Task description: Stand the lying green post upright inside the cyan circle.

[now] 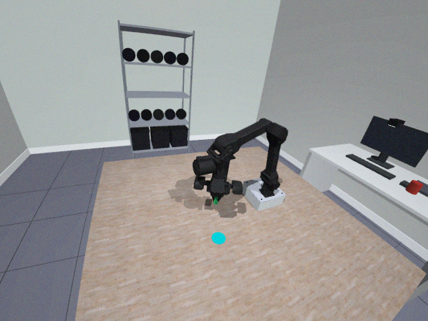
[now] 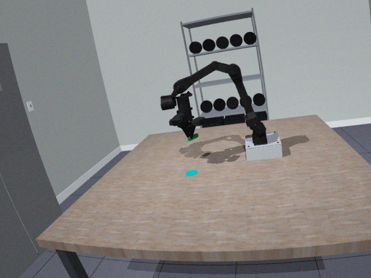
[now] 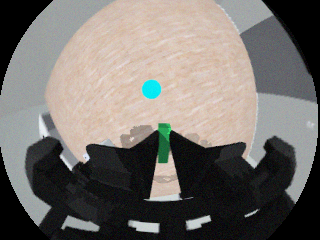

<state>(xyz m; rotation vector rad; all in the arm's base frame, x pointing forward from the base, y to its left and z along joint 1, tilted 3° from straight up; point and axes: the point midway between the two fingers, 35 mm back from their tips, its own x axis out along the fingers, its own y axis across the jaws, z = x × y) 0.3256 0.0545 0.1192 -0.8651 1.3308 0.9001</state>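
Right now the cyan circle is 14 cm below my gripper tip and 8 cm to the left of it. Round my gripper tip: green post (2 cm to the right, 1 cm behind).
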